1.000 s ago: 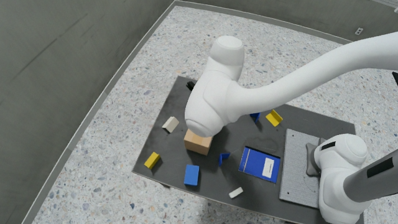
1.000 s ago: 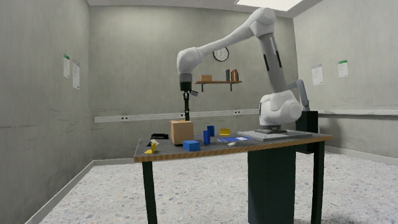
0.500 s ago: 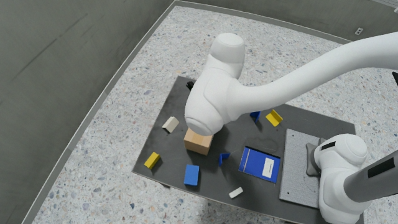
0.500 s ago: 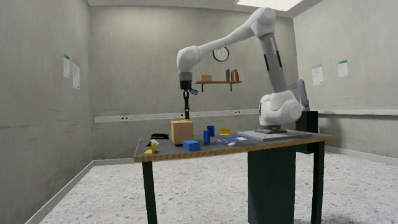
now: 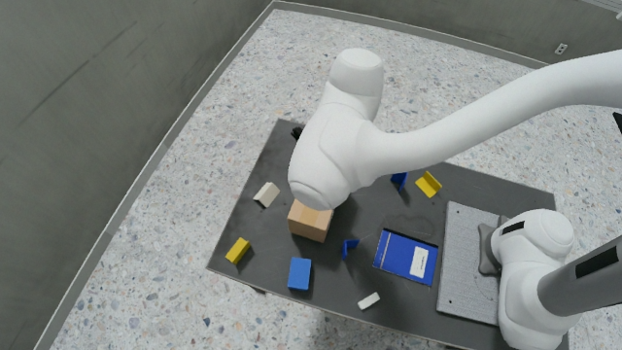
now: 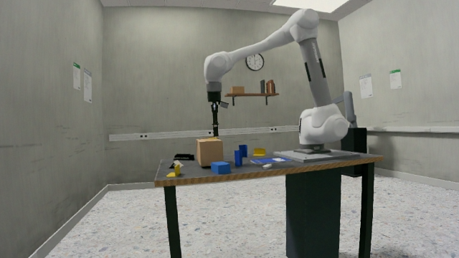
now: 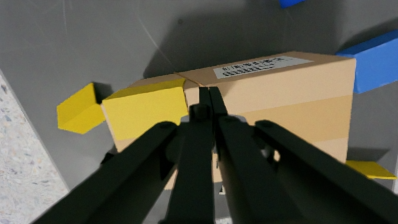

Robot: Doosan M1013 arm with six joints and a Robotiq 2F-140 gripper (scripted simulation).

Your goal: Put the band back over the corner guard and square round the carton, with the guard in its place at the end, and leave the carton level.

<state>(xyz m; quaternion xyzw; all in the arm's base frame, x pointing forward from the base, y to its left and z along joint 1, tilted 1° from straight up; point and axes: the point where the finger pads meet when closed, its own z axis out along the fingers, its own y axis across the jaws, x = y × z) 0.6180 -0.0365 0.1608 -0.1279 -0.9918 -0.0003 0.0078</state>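
My hand is 110 mm above the brown carton, 50 mm short of it and 10 mm to the right of it. The rest, counted from my hand: blue block: 260 mm to the left, 170 mm below, 50 mm ahead; then white block: 280 mm to the left, 180 mm below, 180 mm behind.
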